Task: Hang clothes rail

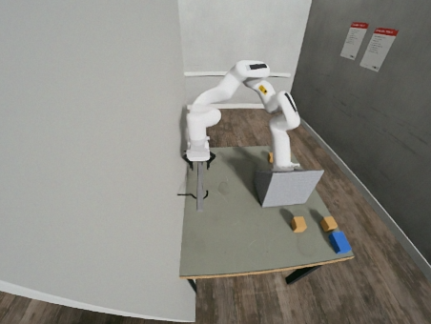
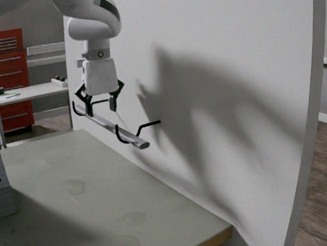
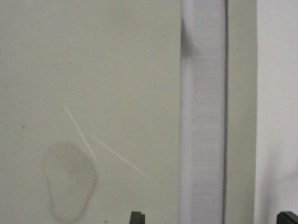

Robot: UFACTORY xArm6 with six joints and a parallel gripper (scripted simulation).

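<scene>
Now: the grey clothes rail 40 mm below my hand. Also, from my hand: blue block (700 mm behind, 290 mm to the left, 190 mm below); then white wall panel (210 mm above, 120 mm ahead, 20 mm to the left).
</scene>
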